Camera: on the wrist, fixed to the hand. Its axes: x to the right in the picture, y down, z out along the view.
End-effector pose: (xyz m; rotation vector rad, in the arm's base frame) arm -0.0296 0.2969 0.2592 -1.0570 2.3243 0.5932
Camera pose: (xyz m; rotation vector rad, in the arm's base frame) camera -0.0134 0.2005 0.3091 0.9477 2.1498 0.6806
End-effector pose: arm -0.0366 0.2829 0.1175 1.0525 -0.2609 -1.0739
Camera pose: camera -0.0093 0.3185 0.0174 0.6015 -1.4710 0.0099
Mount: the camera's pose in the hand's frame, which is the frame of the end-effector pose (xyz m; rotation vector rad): 0.0139 -0.0618 -0.0896 0.4060 -0.5792 1.3904
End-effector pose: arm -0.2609 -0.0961 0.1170 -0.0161 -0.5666 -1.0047
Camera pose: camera -0.2651 -0.1650 0.0317 -0.3059 -1.0446 0.5075
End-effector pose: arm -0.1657 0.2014 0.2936 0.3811 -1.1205 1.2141
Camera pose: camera -0.0699 0.2540 0.2838 -0.2179 1.6451 -2.6052
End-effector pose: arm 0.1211 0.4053 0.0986 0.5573 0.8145 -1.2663
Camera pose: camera 0.0423 0.4507 0.0372 0.7975 -0.3774 -0.2066
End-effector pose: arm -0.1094 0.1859 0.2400 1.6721 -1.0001 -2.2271
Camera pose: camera -0.0182 0.1895 0.1791 0.0261 -1.9564 -1.4577
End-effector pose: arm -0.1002 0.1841 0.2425 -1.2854 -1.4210 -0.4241
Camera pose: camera -0.1077 0.0956 0.3070 -1.7538 -0.6543 1.1696
